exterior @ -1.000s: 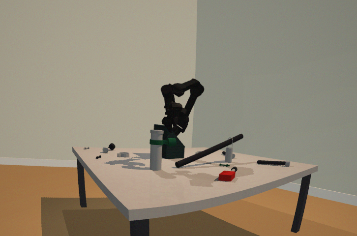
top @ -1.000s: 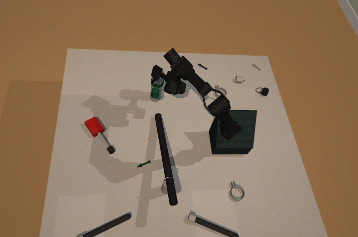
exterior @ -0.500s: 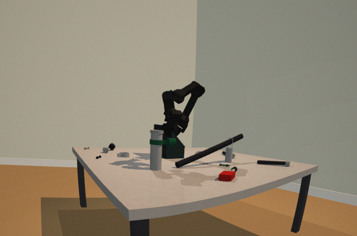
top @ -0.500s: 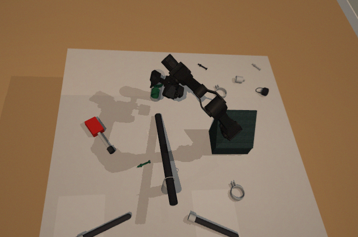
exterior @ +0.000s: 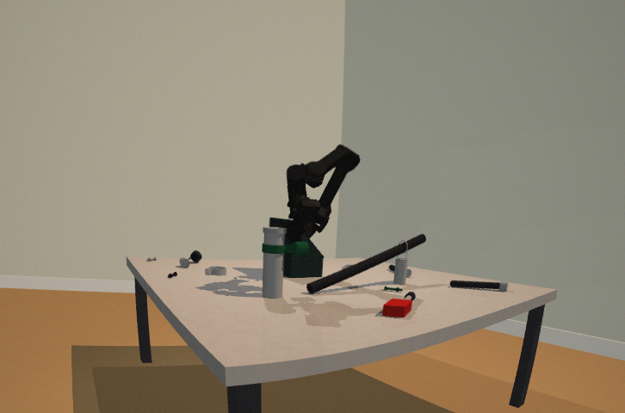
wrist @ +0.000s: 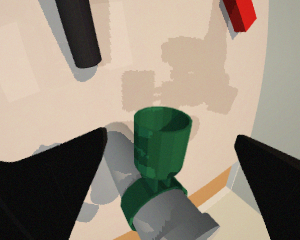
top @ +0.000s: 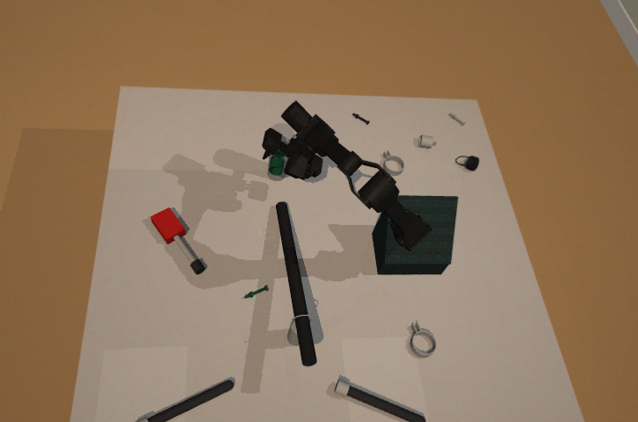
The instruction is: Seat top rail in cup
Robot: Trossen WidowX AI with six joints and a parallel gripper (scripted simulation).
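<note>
Right now my gripper tip is 10 mm past the green rail-end cup, 20 mm to the left of it and 10 mm above it. The rest, counted from my gripper tip: short grey post (10 mm ahead, 460 mm to the left, 60 mm below); small green bolt (90 mm ahead, 310 mm to the left, 150 mm below).
</note>
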